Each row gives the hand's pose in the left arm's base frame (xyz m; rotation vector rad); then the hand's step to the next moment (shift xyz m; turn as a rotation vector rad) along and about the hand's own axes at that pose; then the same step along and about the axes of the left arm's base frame.
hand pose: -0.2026 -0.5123 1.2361 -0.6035 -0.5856 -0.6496
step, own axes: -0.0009 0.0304 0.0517 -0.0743 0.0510 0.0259
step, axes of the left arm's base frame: 0.0049 0.0545 0.0247 -0.0209 0.0778 -0.0479
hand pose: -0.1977 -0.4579 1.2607 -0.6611 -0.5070 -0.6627
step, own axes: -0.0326 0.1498 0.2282 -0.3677 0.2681 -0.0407
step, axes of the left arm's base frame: 0.0325 0.2617 0.0777 -0.0557 0.2772 -0.3589
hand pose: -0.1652 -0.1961 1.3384 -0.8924 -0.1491 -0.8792
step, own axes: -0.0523 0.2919 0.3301 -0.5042 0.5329 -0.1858
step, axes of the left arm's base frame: 0.2527 0.3647 0.0082 0.0130 0.3369 -0.6775
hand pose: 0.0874 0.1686 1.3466 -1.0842 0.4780 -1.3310
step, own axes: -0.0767 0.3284 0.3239 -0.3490 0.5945 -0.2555
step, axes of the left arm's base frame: 0.4197 0.1451 -0.1463 0.0262 0.1608 -0.7169
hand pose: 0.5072 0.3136 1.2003 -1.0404 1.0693 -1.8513
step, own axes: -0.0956 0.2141 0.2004 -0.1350 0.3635 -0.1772
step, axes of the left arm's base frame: 0.2602 -0.0563 -0.1558 -0.0335 0.0358 -0.4235
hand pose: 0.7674 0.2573 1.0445 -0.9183 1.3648 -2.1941
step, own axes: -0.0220 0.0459 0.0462 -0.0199 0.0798 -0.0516
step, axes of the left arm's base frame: 0.0478 -0.0359 -0.0339 -0.0232 0.0098 -0.0938
